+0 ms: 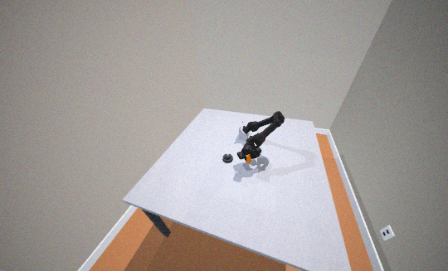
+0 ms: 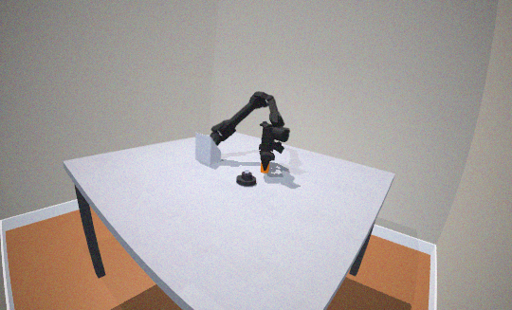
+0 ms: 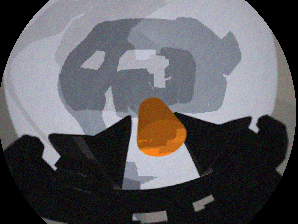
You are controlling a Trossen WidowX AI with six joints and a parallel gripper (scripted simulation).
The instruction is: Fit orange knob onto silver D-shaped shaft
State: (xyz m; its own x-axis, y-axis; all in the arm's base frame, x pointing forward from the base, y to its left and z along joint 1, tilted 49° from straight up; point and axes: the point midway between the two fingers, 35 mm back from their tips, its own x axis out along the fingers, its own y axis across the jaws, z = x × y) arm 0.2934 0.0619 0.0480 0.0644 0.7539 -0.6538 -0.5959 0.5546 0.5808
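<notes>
Right now my gripper tip is 30 mm below the orange knob. Round my gripper tip: round pedestal (20 mm ahead, 170 mm to the right, 20 mm above).
</notes>
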